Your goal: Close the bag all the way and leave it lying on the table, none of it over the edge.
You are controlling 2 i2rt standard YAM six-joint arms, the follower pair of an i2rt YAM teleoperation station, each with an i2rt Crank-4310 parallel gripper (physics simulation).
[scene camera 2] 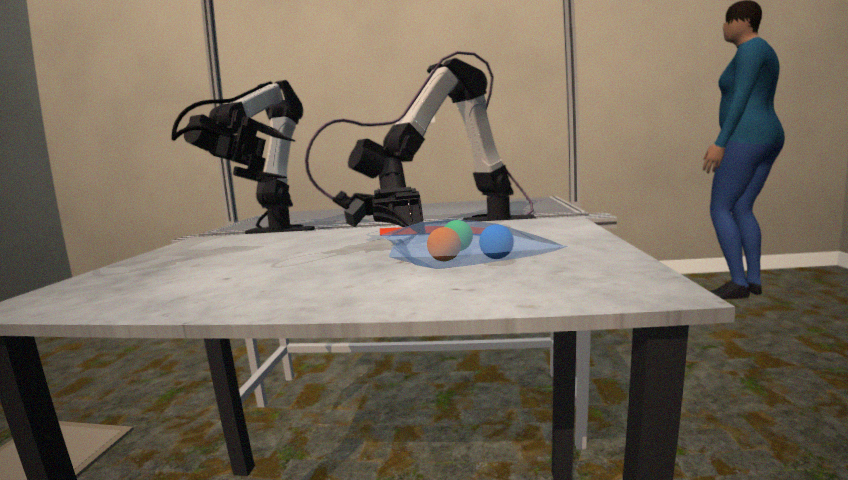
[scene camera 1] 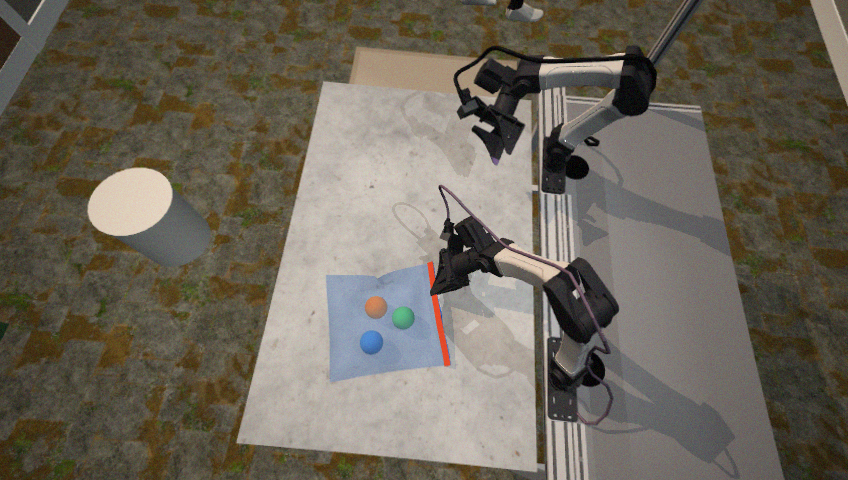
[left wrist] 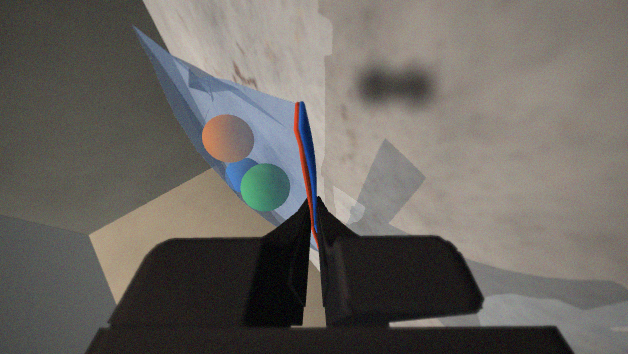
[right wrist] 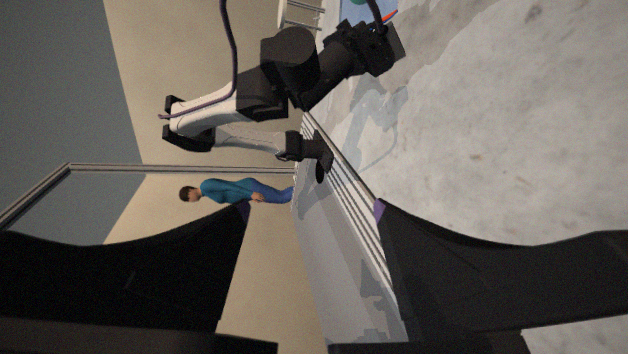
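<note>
The translucent blue bag (scene camera 1: pixel 351 362) (scene camera 2: pixel 529 245) (left wrist: pixel 272 110) lies on the table with an orange ball (scene camera 1: pixel 376 307) (scene camera 2: pixel 443 243) (left wrist: pixel 228 138), a green ball (scene camera 1: pixel 403 317) (left wrist: pixel 265 187) and a blue ball (scene camera 1: pixel 371 342) (scene camera 2: pixel 496 241) inside. Its mouth edge has a red strip (scene camera 1: pixel 442 336) (left wrist: pixel 300 131) and a blue strip (left wrist: pixel 308 145). They lie close together along the stretch seen in the left wrist view. My left gripper (scene camera 1: pixel 433 292) (left wrist: pixel 313 199) is shut on both strips near the mouth's upper end in scene camera 1. My right gripper (scene camera 1: pixel 502 156) (right wrist: pixel 311 201) is open and empty, high and away from the bag.
The pale table (scene camera 1: pixel 333 142) (scene camera 2: pixel 333 297) carries the bag, which lies inside its edges. Metal rails (scene camera 1: pixel 556 237) run along the robot side. A round pillar-like stool (scene camera 1: pixel 130 202) stands on the floor at the left. A person (scene camera 2: pixel 749 118) stands behind the table at the right.
</note>
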